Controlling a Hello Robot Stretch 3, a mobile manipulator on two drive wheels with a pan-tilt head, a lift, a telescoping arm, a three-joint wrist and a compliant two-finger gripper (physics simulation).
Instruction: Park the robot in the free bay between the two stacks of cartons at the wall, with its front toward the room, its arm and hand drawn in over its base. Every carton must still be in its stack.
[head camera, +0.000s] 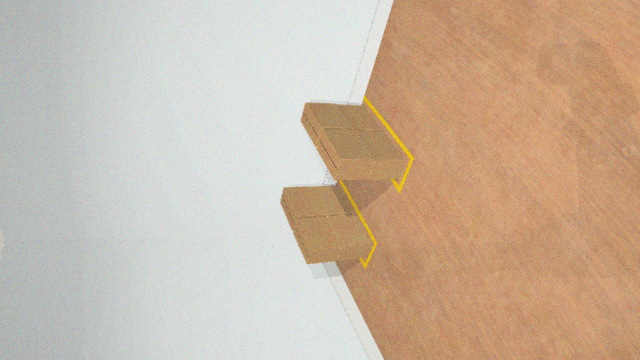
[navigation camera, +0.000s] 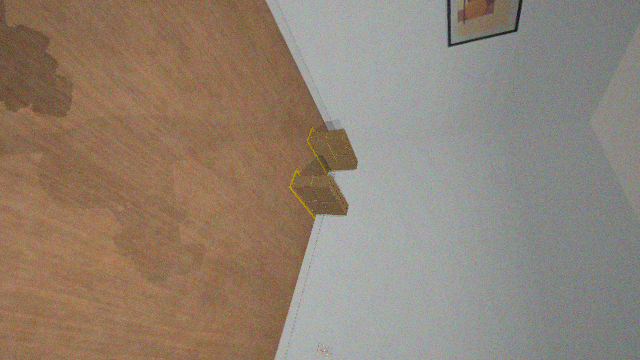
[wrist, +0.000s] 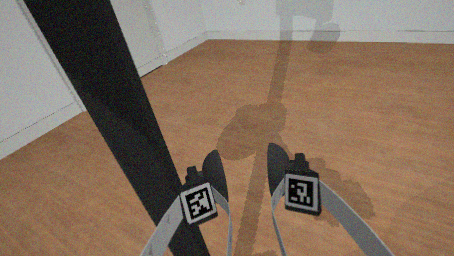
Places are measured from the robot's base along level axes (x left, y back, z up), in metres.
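Pixels of known places: gripper, between the fingertips: (wrist: 245, 165).
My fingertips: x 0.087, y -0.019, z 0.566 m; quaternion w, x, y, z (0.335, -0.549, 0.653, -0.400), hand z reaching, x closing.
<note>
Behind a point stands the place of what it marks.
Two stacks of brown cartons stand at the wall, both upright, seen sideways in the tilted head and navigation views. The right stack (head camera: 362, 130) (navigation camera: 317, 192) looks nearer. The left stack (head camera: 327, 225) @(x 0.175, y -2.473, z 0.203 m) (navigation camera: 336, 150) @(x 0.170, y -2.478, z 0.236 m) stands apart from it. Yellow floor tape (head camera: 390, 129) @(x -0.314, y -2.083, z 0.001 m) (navigation camera: 302, 202) @(x -0.321, y -2.102, z 0.002 m) edges the right stack, and more yellow tape (head camera: 358, 212) @(x 0.115, y -2.479, z 0.001 m) edges the left one. The free bay (head camera: 367, 197) is the shadowed gap between them; its rear is partly hidden by the right stack. My gripper (wrist: 245, 165) @(x 0.087, y -0.019, z 0.566 m) is open and empty above the floor, beside my black mast (wrist: 125, 120) @(x 0.116, y 0.063, z 0.614 m).
The white wall (head camera: 175, 150) @(x -0.272, y -2.590, z 1.054 m) (navigation camera: 450, 225) @(x -0.546, y -2.349, z 1.285 m) runs behind the stacks. A framed picture (navigation camera: 482, 17) @(x 0.999, y -2.182, z 1.533 m) hangs on it in the navigation view. The wrist view shows wooden floor (wrist: 400, 125) @(x 0.635, y -0.838, z 0.001 m), a door (wrist: 137, 37) @(x 2.014, y 0.393, z 0.310 m) at the upper left and shadows on the floor and far wall.
</note>
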